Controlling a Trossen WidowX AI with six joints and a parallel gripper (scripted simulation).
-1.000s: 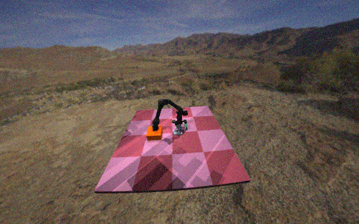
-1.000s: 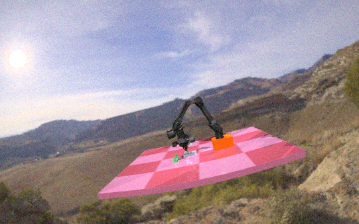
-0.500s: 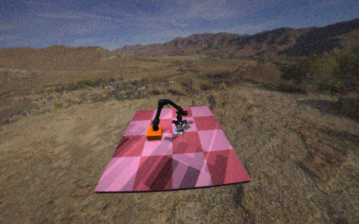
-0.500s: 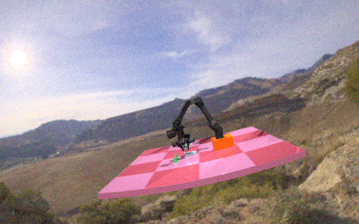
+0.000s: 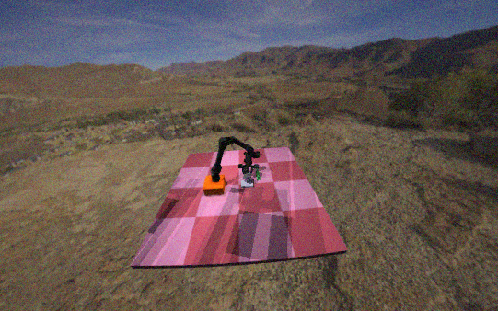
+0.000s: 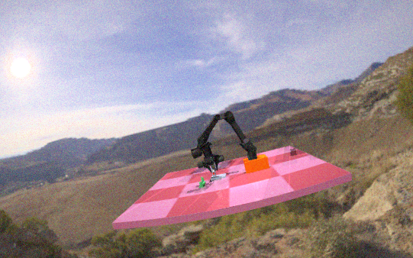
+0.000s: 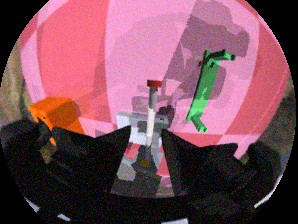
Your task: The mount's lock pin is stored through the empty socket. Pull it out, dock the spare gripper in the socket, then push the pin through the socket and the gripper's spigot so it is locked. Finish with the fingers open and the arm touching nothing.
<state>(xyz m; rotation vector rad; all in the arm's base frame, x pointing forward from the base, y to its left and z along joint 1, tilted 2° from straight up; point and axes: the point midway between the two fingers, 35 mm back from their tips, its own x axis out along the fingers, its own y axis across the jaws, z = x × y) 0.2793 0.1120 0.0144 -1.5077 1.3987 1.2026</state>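
The socket lies 60 mm to the right of my gripper tip and 10 mm below it. The rest, counted from my gripper tip: spare gripper (60 mm to the right, 60 mm above).
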